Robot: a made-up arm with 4 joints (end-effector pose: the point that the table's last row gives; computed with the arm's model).
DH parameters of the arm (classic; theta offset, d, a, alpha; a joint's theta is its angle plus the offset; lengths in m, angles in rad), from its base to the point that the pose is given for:
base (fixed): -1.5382 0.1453 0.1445 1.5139
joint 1: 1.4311 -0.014 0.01 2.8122
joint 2: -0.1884 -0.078 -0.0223 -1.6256
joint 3: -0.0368 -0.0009 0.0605 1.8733
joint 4: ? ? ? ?
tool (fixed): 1.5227 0.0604 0 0
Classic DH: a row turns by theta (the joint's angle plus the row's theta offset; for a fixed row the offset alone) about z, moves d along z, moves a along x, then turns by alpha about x.
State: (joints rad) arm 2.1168 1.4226 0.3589 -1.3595
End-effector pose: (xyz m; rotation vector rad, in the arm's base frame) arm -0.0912 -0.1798 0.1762 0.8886 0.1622 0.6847
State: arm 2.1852 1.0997 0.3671 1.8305
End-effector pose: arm -0.1128 -0.1087 0.0725 -2.3809 -0.7639 -0.1224
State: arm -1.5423 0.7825 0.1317 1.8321
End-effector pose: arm -0.0848 -0.2292 0.2000 0.9482 0.3130 -0.2424
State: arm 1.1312 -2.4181 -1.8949 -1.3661
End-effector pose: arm 0.0010 -0.0563 0.1487 -0.7585 -1.7787 -1.2882
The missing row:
joint 4: -1.5336 -0.0328 -0.0085 1.4215
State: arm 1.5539 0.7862 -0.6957 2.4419
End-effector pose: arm -0.0208 -0.0543 0.1656 -1.2810 0.6730 -0.1262
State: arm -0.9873 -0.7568 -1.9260 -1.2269
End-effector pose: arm -0.0371 -0.2053 0.1199 -1.5451 -1.7145 1.9746
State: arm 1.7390 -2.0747 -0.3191 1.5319
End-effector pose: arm -0.0714 -0.2035 0.1224 0.8552 -0.4568 0.4055
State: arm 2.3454 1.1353 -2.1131 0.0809
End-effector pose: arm -0.0449 -0.1568 0.1316 1.8879 -1.2114 -1.6874
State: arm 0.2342 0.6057 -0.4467 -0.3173
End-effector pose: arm -0.0751 -0.1400 0.1379 -2.9299 -0.1671 0.3423
